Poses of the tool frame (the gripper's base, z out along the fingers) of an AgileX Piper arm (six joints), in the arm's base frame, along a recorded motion.
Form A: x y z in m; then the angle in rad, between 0 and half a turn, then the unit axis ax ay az.
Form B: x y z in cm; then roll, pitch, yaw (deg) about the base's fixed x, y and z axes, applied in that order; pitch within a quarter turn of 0, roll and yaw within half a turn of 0. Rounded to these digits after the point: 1 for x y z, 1 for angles.
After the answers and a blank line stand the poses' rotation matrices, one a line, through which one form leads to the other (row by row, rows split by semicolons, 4 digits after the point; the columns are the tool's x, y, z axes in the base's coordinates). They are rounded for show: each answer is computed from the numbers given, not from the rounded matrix.
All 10 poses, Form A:
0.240 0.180 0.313 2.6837 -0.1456 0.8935 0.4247
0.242 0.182 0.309 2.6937 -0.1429 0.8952 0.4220
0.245 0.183 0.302 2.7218 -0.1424 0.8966 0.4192
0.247 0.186 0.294 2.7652 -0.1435 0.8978 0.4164
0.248 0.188 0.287 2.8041 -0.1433 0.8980 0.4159
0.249 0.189 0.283 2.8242 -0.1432 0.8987 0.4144
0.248 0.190 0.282 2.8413 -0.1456 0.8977 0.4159
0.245 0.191 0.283 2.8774 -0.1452 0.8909 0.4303
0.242 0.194 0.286 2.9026 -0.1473 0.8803 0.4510
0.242 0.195 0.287 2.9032 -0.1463 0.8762 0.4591
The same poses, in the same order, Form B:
24.0 18.0 31.3 130.2 30.8 -176.1
24.2 18.2 30.9 130.6 30.2 -176.0
24.5 18.3 30.2 131.1 28.7 -175.2
24.7 18.6 29.4 131.7 26.4 -173.9
24.8 18.8 28.7 131.8 24.4 -172.9
24.9 18.9 28.3 132.1 23.3 -172.4
24.8 19.0 28.2 131.9 22.6 -171.7
24.5 19.1 28.3 130.0 20.8 -171.3
24.2 19.4 28.6 127.3 19.8 -170.9
24.2 19.5 28.7 126.2 19.8 -171.2

-0.8568 -0.4346 0.2777; -0.0591 0.6176 0.7843; -0.5123 0.6555 -0.5548
-0.8625 -0.4260 0.2730; -0.0605 0.6225 0.7803; -0.5024 0.6565 -0.5627
-0.8744 -0.4152 0.2512; -0.0734 0.6250 0.7772; -0.4797 0.6611 -0.5769
-0.8903 -0.4017 0.2147; -0.0956 0.6256 0.7742; -0.4453 0.6688 -0.5954
-0.9037 -0.3878 0.1815; -0.1124 0.6239 0.7734; -0.4132 0.6785 -0.6074
-0.9101 -0.3803 0.1648; -0.1216 0.6251 0.7710; -0.3962 0.6816 -0.6151
-0.9138 -0.3786 0.1471; -0.1325 0.6204 0.7730; -0.3839 0.6869 -0.6171
-0.9239 -0.3666 0.1098; -0.1419 0.5947 0.7914; -0.3554 0.7155 -0.6014
-0.9288 -0.3624 0.0774; -0.1489 0.5562 0.8176; -0.3394 0.7479 -0.5706
-0.9295 -0.3612 0.0745; -0.1444 0.5422 0.8278; -0.3394 0.7587 -0.5561

